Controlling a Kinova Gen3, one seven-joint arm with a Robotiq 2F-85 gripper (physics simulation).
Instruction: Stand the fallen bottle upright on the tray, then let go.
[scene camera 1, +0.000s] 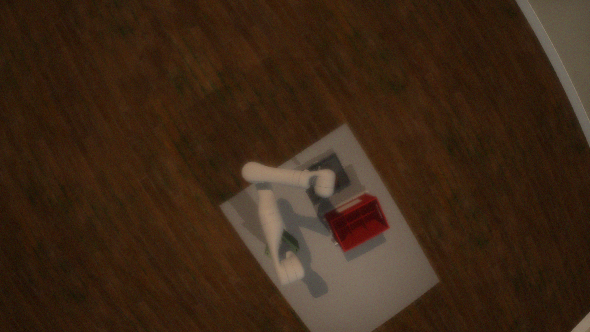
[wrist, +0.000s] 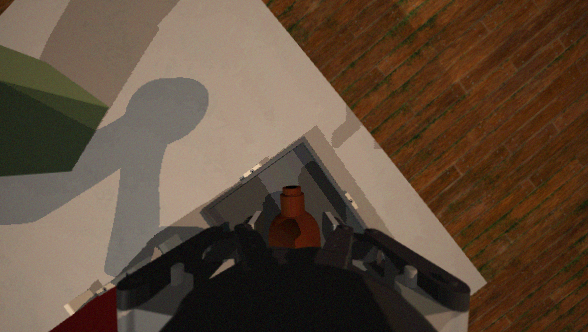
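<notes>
My gripper is visible, as is a brown bottle.
</notes>
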